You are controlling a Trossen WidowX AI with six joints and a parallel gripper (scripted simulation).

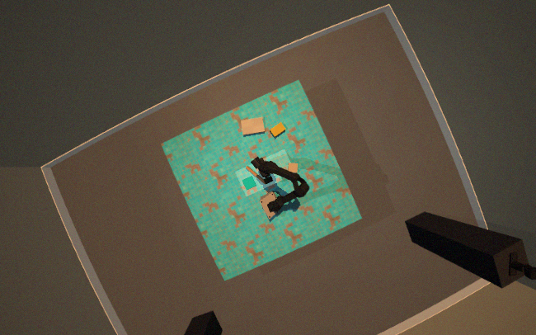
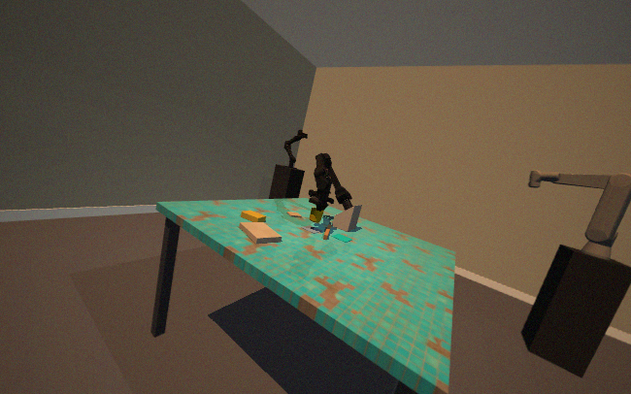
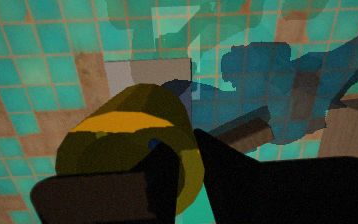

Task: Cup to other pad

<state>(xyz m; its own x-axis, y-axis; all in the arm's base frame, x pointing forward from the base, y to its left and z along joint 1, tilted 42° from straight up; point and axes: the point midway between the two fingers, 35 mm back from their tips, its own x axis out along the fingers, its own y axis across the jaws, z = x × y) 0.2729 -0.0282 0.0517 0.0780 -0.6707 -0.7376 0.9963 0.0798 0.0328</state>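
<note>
Right now my gripper tip is 160 mm to the right of the flat teal square, 90 mm above it and 50 mm past it. From my gripper tip the other things lie so: yellow cup: 20 mm ahead; blue marble: 20 mm to the left, 20 mm below, 20 mm ahead; orange block: 270 mm ahead, 230 mm to the right, 70 mm below.
</note>
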